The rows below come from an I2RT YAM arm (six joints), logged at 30 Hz.
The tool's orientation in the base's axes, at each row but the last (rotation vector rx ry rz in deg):
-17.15 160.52 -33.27
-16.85 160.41 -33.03
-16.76 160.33 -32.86
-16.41 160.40 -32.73
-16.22 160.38 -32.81
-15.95 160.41 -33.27
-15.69 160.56 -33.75
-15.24 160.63 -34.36
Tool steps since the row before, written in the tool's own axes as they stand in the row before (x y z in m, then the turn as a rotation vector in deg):
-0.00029 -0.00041 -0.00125 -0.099 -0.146 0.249
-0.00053 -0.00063 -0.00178 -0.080 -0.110 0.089
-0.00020 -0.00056 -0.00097 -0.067 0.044 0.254
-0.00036 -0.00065 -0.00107 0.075 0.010 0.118
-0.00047 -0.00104 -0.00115 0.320 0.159 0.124
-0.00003 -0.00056 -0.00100 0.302 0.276 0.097
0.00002 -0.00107 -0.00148 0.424 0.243 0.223
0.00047 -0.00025 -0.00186 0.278 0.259 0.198
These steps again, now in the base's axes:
-0.00004 0.00015 0.00134 0.189 -0.196 -0.139
0.00006 0.00020 0.00195 0.118 -0.111 -0.016
-0.00002 -0.00011 0.00113 0.133 -0.034 -0.228
0.00011 -0.00012 0.00129 -0.037 -0.051 -0.125
0.00024 -0.00042 0.00155 -0.287 0.022 -0.246
-0.00020 -0.00014 0.00112 -0.293 0.142 -0.266
-0.00032 -0.00042 0.00175 -0.367 0.037 -0.390
-0.00096 0.00036 0.00164 -0.238 0.094 -0.343

